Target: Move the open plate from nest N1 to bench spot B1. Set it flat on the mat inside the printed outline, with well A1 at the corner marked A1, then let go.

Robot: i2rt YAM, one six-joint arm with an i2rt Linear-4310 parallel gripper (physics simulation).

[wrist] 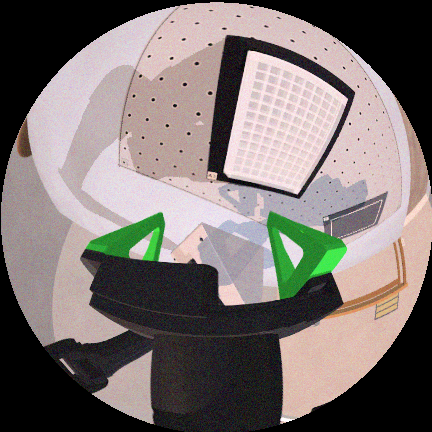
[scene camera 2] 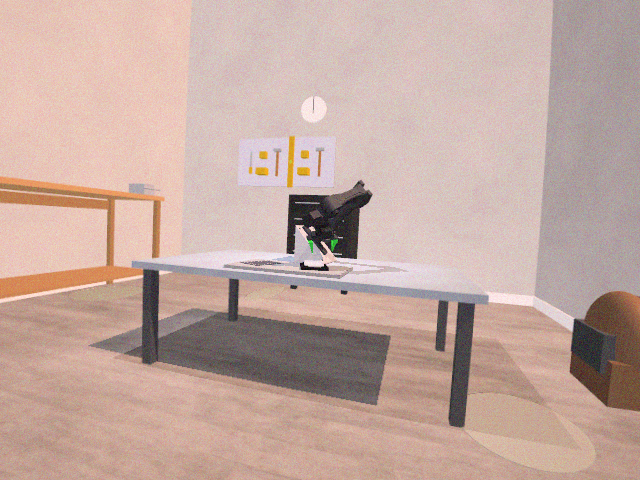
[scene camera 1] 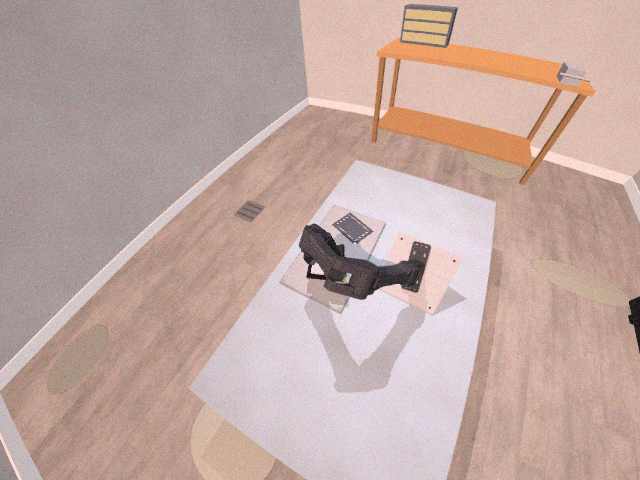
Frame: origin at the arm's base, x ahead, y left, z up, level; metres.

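Seen in the pictures: gripper, fingertip midpoint: (wrist: 215, 217) (scene camera 2: 322, 252); arm's base, link origin: (scene camera 2: 314, 240) (scene camera 1: 415, 267).
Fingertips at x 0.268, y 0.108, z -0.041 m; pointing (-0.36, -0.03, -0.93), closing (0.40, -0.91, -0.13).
Observation:
Offsets run from my fingertips to a thing's top centre. Level surfaces: height alone.
The open plate @(dx +0.084, dy -0.019, dz -0.041 m) (wrist: 290, 125), white with a grid of wells, sits in the black nest N1 @(dx +0.084, dy -0.018, dz -0.049 m) (wrist: 219, 110) (scene camera 1: 316, 278) (scene camera 2: 321, 268). The nest has a small A1 label at one corner in the wrist view. The dark mat of B1 @(dx +0.063, dy -0.280, dz -0.065 m) (wrist: 357, 218) (scene camera 1: 352, 227) (scene camera 2: 261, 262) lies on the same board, with a light printed outline. My gripper (wrist: 215, 217) (scene camera 2: 322, 251) is open, its green fingers wide apart with nothing between them. It is above the nest area, and the plate is beyond the fingertips in the wrist view. The arm partly hides the nest in scene camera 1.
The nest and mat are on a pale, perforated board (scene camera 1: 297, 276) (wrist: 172, 85) on the white table @(dz -0.080 m) (scene camera 1: 310, 413) (scene camera 2: 439, 283). The arm's base stands on a pink plate (scene camera 1: 442, 268) beside that board. An orange workbench (scene camera 1: 465, 57) stands apart near the wall.

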